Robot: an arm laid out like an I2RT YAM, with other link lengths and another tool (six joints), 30 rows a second.
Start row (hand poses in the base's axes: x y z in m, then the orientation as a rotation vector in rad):
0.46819 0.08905 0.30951 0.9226 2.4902 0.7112
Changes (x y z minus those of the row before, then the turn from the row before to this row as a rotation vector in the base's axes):
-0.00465 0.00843 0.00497 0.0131 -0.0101 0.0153
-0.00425 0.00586 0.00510 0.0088 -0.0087 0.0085
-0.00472 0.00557 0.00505 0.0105 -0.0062 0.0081
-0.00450 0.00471 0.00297 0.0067 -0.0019 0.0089
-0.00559 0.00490 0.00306 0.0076 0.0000 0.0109
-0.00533 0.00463 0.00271 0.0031 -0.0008 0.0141
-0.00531 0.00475 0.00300 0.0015 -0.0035 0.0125
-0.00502 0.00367 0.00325 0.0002 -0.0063 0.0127
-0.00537 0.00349 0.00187 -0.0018 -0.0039 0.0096
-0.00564 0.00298 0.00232 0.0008 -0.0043 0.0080
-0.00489 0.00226 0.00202 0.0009 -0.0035 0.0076
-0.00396 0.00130 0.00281 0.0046 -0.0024 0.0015
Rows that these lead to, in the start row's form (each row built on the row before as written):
0.46354 0.09748 0.31448 0.9033 2.4892 0.7362
0.45929 0.10334 0.31958 0.8913 2.4856 0.7529
0.45457 0.10891 0.32463 0.8818 2.4835 0.7709
0.45007 0.11362 0.32760 0.8725 2.4862 0.7831
0.44448 0.11852 0.33066 0.8623 2.4916 0.7967
0.43915 0.12315 0.33337 0.8462 2.4990 0.8056
0.43384 0.12790 0.33637 0.8298 2.5033 0.8125
0.42882 0.13157 0.33962 0.8110 2.5055 0.8183
0.42345 0.13506 0.34149 0.7966 2.5082 0.8199
0.41781 0.13804 0.34381 0.7847 2.5090 0.8245
0.41292 0.14030 0.34583 0.7738 2.5102 0.8289
0.40896 0.14160 0.34864 0.7721 2.5079 0.8359

